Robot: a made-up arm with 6 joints. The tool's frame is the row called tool.
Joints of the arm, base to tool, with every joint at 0 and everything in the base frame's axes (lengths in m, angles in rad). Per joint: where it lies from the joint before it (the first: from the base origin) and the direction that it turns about. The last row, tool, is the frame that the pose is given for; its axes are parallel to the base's.
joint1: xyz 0 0 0.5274 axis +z
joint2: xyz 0 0 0 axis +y
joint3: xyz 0 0 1.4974 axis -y
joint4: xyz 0 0 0 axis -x
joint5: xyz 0.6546 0 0 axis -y
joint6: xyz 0 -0.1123 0 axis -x
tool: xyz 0 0 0
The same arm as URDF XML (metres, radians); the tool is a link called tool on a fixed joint. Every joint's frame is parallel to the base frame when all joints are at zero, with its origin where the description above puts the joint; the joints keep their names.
<robot name="arm">
  <link name="base"/>
  <link name="link1"/>
  <link name="link2"/>
  <link name="link3"/>
  <link name="link4"/>
  <link name="link5"/>
  <link name="link6"/>
  <link name="tool"/>
  <joint name="joint1" type="continuous">
    <parent link="base"/>
    <child link="link1"/>
    <origin xyz="0 0 0.5274" rpy="0 0 0"/>
    <axis xyz="0 0 1"/>
  </joint>
  <joint name="joint2" type="continuous">
    <parent link="link1"/>
    <child link="link2"/>
    <origin xyz="0 0 0" rpy="0 0 0"/>
    <axis xyz="0 1 0"/>
  </joint>
  <joint name="joint3" type="continuous">
    <parent link="link2"/>
    <child link="link3"/>
    <origin xyz="0 0 1.4974" rpy="0 0 0"/>
    <axis xyz="0 -1 0"/>
  </joint>
  <joint name="joint4" type="continuous">
    <parent link="link3"/>
    <child link="link4"/>
    <origin xyz="0 0 0" rpy="0 0 0"/>
    <axis xyz="-1 0 0"/>
  </joint>
  <joint name="joint5" type="continuous">
    <parent link="link4"/>
    <child link="link5"/>
    <origin xyz="0.6546 0 0" rpy="0 0 0"/>
    <axis xyz="0 -1 0"/>
  </joint>
  <joint name="joint6" type="continuous">
    <parent link="link5"/>
    <child link="link6"/>
    <origin xyz="0 -0.1123 0" rpy="0 0 0"/>
    <axis xyz="-1 0 0"/>
  </joint>
  <joint name="tool_joint" type="fixed">
    <parent link="link6"/>
    <child link="tool"/>
    <origin xyz="0 0 0" rpy="0 0 0"/>
  </joint>
</robot>

